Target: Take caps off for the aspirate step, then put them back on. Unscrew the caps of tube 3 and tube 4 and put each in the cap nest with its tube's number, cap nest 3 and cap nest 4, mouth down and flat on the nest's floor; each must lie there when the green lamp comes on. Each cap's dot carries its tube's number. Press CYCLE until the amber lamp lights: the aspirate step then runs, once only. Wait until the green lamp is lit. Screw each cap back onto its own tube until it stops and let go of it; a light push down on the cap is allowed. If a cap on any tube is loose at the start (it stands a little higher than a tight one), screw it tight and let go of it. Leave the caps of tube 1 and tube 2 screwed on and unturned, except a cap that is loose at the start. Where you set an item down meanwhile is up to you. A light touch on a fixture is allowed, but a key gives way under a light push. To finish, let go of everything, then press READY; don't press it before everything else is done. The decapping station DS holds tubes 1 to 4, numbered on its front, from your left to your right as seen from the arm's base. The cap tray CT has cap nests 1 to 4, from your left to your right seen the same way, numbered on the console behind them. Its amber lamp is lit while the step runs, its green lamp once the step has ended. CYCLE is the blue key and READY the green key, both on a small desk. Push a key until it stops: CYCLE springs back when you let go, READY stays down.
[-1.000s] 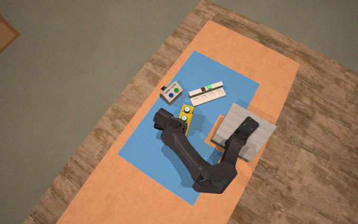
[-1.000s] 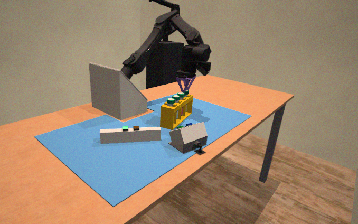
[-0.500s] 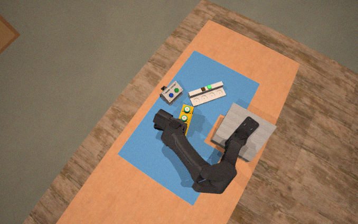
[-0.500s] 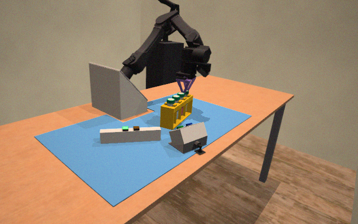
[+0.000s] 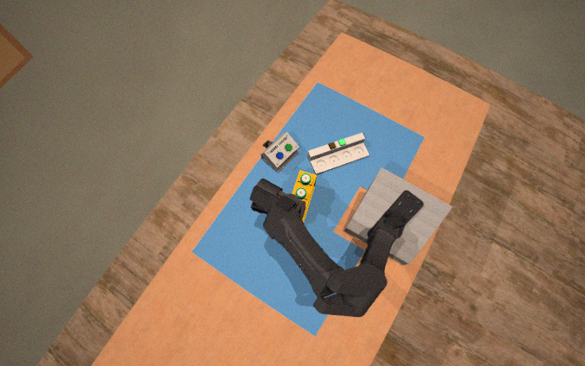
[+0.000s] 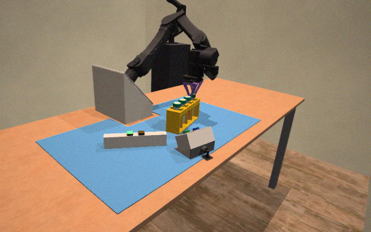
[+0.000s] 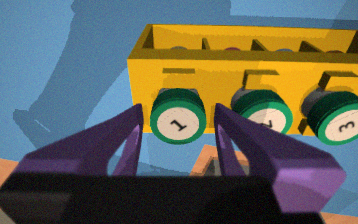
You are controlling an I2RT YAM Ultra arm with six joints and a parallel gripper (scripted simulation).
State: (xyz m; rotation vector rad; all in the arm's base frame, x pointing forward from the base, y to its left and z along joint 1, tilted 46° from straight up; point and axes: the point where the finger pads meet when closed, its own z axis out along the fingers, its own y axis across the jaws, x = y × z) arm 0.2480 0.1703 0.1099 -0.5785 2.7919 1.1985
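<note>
Now: hand 20 mm short of the cap 2 and 50 mm to the left of it. From my hand the other things lie so: cap 3 (40 mm ahead, 100 mm to the right); cap 4 (50 mm ahead, 150 mm to the right); blue key (190 mm ahead, 180 mm to the right, 50 mm below).
</note>
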